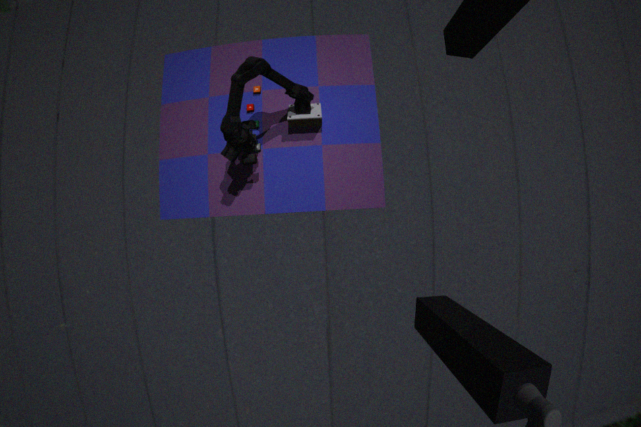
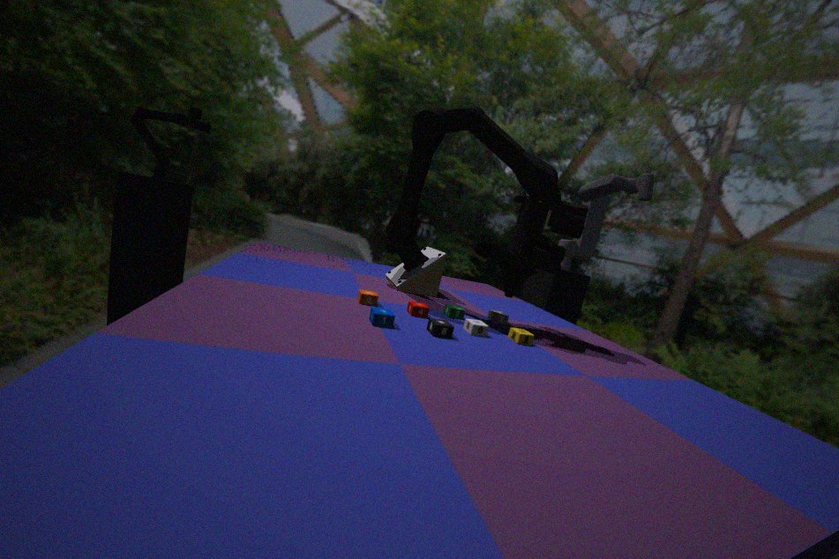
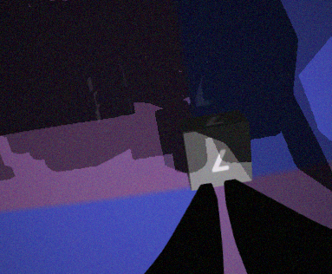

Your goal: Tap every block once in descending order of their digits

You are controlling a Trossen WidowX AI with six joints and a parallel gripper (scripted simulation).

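My gripper tip is now 5 cm above the grey block, 1 cm to the left of it and 1 cm past it. The rest, counted from my gripper tip: white block: 11 cm to the right, 10 cm ahead, 5 cm below; yellow block: 11 cm ahead, 5 cm below, 2 cm to the right; green block: 12 cm to the right, 5 cm below, 1 cm ahead.
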